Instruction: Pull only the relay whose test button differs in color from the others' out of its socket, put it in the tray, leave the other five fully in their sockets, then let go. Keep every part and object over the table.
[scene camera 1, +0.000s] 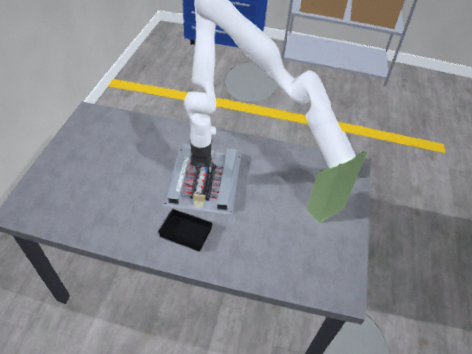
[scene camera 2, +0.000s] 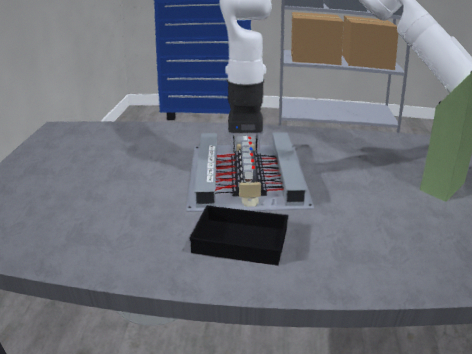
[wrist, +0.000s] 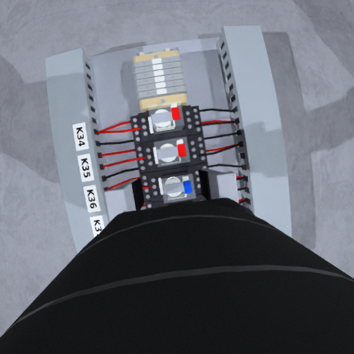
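Where they show: gripper, fingertip midpoint: (scene camera 1: 202, 169) (scene camera 2: 245, 151); arm's base, origin of the base link: (scene camera 1: 341, 162) (scene camera 2: 465, 82).
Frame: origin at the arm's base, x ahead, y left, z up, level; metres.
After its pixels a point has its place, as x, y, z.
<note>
The relay with the blue test button (scene camera 1: 205, 169) {0.485, -0.072, -0.210} (scene camera 2: 251, 148) {0.483, -0.072, -0.207} (wrist: 173, 187) sits in its socket, third from the terminal block in the wrist view. Two relays with red buttons (wrist: 161, 119) (wrist: 168, 152) sit beyond it in their sockets; further red buttons show in the row in scene camera 2. My gripper (scene camera 2: 246, 149) {0.497, -0.076, -0.216} (wrist: 170, 186) is open and empty, pointing down, its fingers on either side of the blue-button relay. The exact fingertip height beside it is hard to tell. The black tray (scene camera 1: 179, 240) {0.521, 0.240, -0.254} (scene camera 2: 234, 251) {0.521, 0.242, -0.259} is empty and stands in front of the relay panel.
Grey cable ducts (scene camera 2: 205, 182) {0.583, 0.038, -0.235} (scene camera 2: 290, 172) {0.398, -0.006, -0.235} (wrist: 65, 150) (wrist: 260, 125) flank the row, with red and black wires between. A terminal block (wrist: 159, 77) stands at one end. A second white arm with a green block (scene camera 1: 334, 192) {0.001, 0.045, -0.107} (scene camera 2: 446, 150) {0.040, 0.040, -0.153} is at the right.
</note>
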